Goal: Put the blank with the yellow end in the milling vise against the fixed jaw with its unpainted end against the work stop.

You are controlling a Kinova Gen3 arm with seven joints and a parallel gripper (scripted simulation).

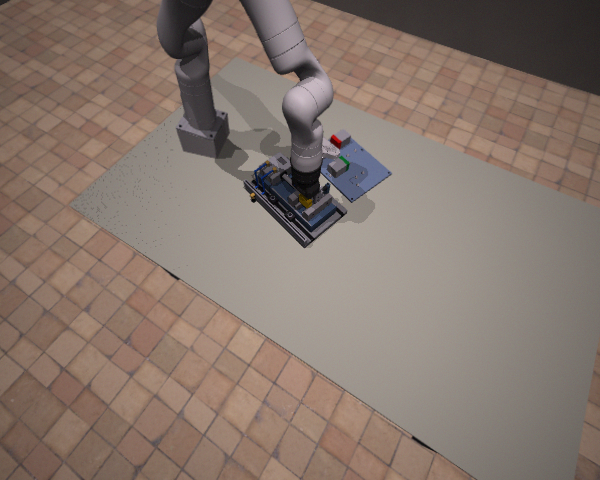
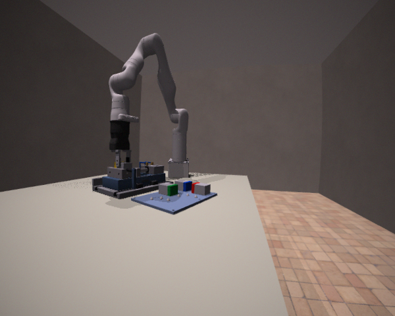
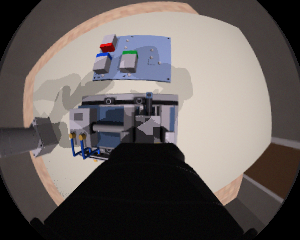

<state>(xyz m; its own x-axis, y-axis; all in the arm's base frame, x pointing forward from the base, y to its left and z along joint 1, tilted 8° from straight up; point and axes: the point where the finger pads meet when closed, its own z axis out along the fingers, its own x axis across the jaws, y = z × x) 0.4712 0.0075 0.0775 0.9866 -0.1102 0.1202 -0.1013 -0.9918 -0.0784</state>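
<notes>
Now: the yellow-ended blank 2 cm below my hand. Also, from my hand: green-ended blank: 4 cm behind, 19 cm to the left, 9 cm below; fixed jaw: 3 cm ahead, 4 cm below; milling vise: 7 cm behind, 1 cm to the left, 8 cm below.
</notes>
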